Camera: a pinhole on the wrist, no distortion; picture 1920 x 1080 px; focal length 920.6 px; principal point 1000.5 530.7 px. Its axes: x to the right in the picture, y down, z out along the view. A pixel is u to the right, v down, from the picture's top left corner.
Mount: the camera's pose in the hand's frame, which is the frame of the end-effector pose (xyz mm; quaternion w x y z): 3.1 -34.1 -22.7 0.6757 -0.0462 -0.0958 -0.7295
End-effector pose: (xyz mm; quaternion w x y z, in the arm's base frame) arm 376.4 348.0 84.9 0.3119 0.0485 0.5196 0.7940
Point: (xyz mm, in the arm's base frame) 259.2 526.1 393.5
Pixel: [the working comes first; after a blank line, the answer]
In the camera's frame: -254.4 110.2 306.3

235.8 862.1
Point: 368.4 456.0 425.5
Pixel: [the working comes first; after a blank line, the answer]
In the camera's frame: -240.3 -22.3 316.6

301.8 466.0
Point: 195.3 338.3 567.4
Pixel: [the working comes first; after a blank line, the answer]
In the camera's frame: -487.3 -6.5 264.5

outside the picture
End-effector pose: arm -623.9 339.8 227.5 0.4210 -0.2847 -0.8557 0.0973
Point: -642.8 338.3 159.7
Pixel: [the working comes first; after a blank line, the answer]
In the camera's frame: -32.5 -37.1 91.1

671.6 155.2
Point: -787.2 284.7 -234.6
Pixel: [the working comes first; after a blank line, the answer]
In the camera's frame: -0.6 -235.4 463.7

999.3 63.4
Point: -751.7 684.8 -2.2
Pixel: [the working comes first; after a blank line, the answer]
In the camera's frame: -301.1 99.7 350.5

209.8 792.5
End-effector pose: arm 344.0 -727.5 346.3 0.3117 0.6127 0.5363 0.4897
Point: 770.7 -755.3 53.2
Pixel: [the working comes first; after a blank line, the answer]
In the camera's frame: 185.3 -85.6 494.3

1345.7 371.2
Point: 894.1 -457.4 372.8
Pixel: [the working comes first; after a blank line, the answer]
In the camera's frame: -92.9 263.3 577.8

852.6 950.3
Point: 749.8 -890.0 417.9
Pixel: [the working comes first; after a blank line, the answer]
In the camera's frame: -189.5 -153.5 413.8

578.9 189.1
